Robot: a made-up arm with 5 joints. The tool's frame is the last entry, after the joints.
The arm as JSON. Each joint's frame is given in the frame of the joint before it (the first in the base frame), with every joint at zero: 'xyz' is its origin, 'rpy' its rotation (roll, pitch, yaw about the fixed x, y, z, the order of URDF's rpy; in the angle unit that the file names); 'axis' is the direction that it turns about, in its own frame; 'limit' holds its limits. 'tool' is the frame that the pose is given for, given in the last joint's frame.
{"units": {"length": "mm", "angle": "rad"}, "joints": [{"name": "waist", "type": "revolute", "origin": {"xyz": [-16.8, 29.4, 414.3], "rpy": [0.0, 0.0, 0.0]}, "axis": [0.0, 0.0, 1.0], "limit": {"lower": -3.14, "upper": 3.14}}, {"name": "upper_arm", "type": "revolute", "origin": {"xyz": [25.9, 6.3, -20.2], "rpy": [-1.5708, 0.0, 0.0]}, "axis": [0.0, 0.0, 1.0], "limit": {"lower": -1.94, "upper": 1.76}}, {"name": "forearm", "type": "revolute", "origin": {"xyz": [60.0, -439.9, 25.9], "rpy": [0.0, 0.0, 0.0]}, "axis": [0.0, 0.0, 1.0], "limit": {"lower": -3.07, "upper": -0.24}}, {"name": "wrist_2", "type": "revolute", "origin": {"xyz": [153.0, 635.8, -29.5], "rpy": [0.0, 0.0, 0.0]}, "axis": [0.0, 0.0, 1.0], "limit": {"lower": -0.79, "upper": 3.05}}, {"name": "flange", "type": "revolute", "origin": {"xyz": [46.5, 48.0, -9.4], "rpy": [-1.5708, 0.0, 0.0]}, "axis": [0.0, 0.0, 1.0], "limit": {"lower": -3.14, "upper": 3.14}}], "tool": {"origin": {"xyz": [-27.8, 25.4, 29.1], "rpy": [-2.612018, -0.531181, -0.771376]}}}
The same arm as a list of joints. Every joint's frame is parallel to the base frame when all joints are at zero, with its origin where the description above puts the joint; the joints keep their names.
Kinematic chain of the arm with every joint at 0, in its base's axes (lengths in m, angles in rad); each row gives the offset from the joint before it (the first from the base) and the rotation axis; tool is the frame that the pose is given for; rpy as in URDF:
waist: xyz -0.0168 0.0294 0.4143 axis +z
upper_arm: xyz 0.0259 0.0063 -0.0202 axis +y
forearm: xyz 0.06 0.0259 0.4399 axis +y
wrist_2: xyz 0.153 -0.0295 -0.6358 axis +y
flange: xyz 0.0465 -0.0094 -0.048 axis -z
tool: xyz -0.0278 -0.0254 -0.0291 rpy 0.5296 0.5312 0.7714
Joint limits (rad, base to tool): -3.14..3.14 -1.94..1.76 -3.07..-0.24 -0.79..3.05 -3.14..3.14

